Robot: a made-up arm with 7 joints.
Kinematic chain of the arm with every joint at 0, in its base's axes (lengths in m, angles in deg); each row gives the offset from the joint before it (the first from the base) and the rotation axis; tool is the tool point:
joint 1: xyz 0 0 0 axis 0 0.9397 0.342
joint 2: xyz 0 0 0 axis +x
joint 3: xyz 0 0 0 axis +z
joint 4: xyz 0.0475 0 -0.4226 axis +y
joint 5: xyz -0.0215 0 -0.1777 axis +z
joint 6: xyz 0 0 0 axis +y
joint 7: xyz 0 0 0 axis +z
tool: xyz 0 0 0
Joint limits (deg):
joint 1: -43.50..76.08
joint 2: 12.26..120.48
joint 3: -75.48..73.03
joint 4: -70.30..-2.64
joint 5: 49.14..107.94
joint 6: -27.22..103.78
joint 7: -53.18..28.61
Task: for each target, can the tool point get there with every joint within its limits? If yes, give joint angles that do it. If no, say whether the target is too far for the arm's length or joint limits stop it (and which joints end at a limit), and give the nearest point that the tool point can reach.
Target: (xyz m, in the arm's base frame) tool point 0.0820 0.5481 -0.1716
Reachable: yes | joints 11.40 82.26 -26.92 -48.98 54.20 23.94 -17.92
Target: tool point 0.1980 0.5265 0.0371
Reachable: yes | joints -20.47 102.16 -44.89 -59.74 73.72 48.94 -11.41
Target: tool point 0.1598 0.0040 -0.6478
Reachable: no: too far | nearest point 0.1447 0.0146 -0.5825 | short by 0.068 m
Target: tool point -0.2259 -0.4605 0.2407
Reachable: no: joint limits stop it (at a limit: joint 1, joint 2, joint 3, joint 4) | nearest point -0.4448 -0.1947 -0.2452 | short by 0.596 m
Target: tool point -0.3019 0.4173 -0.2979
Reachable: yes | joints 49.47 54.31 -19.57 -35.32 79.20 29.90 -45.29
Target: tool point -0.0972 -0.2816 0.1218
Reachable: no: joint limits stop it (at a limit: joint 1, joint 2, joint 3, joint 4) | nearest point -0.4448 -0.1947 -0.2452 | short by 0.513 m
